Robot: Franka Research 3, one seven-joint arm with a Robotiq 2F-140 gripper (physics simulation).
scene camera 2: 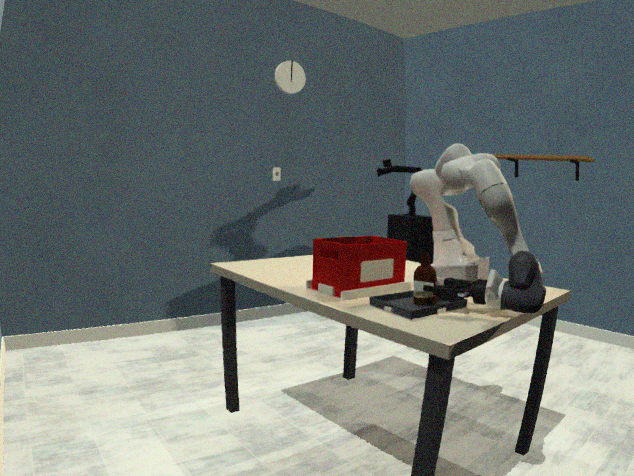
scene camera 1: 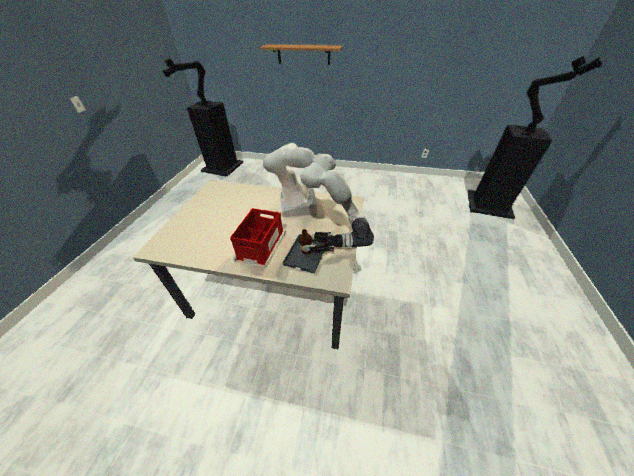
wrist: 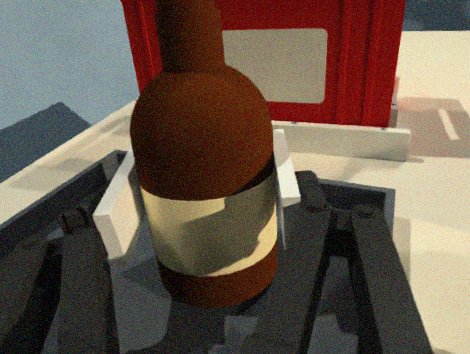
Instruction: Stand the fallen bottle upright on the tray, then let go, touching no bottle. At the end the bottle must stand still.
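Note:
The brown bottle (scene camera 1: 305, 238) (scene camera 2: 424, 274) (wrist: 202, 125) with a cream label is upright over the dark tray (scene camera 1: 301, 263) (scene camera 2: 399, 306) (wrist: 350, 195), inside its rim. Its base is at or very near the tray floor; whether it touches is hard to tell. My gripper (scene camera 1: 308, 247) (scene camera 2: 429, 292) (wrist: 209, 159) comes in low and level from the arm's side and is shut on the bottle, with one white pad on each side at label height. In the wrist view, the bottle hides parts of the pads and of the tray floor.
A red crate (scene camera 1: 249, 251) (scene camera 2: 332, 266) (wrist: 360, 65) stands beside the tray, with a pale low strip (scene camera 2: 376, 291) (wrist: 345, 141) along its foot. The table (scene camera 1: 189, 225) (scene camera 2: 266, 274) carries them and the arm's base. The table's edge is close beside the tray.

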